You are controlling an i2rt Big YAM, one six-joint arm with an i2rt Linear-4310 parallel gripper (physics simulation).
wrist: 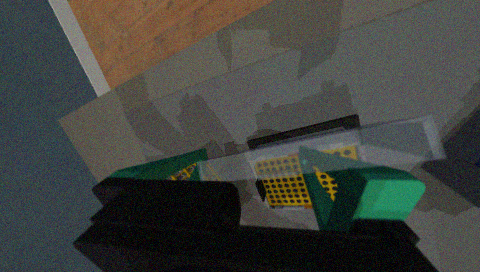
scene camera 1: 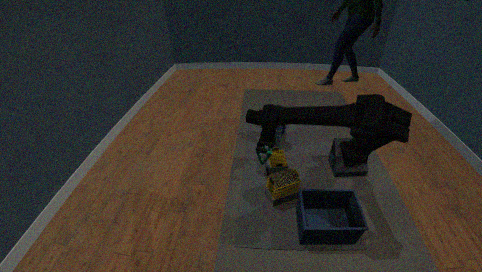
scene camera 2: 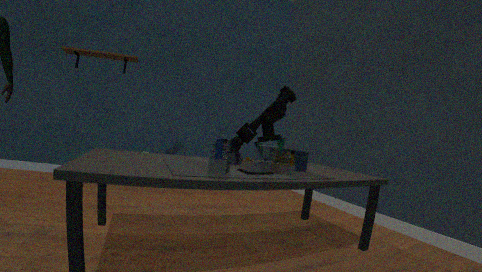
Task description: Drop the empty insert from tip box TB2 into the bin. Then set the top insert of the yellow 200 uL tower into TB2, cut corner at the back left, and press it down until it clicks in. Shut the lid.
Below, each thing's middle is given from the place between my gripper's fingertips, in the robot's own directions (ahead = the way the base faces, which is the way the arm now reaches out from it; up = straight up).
My gripper is now 40 mm to the left of the clear lid (wrist: 416,139) and 10 mm below it. The rest, counted from my hand: blue bin (scene camera 1: 324,216) (300 mm to the left, 190 mm behind, 30 mm below); yellow insert (wrist: 285,191) (70 mm behind, 30 mm to the right, 30 mm below); blue-grey insert tower (wrist: 450,172) (230 mm to the right, 90 mm behind, 20 mm below).
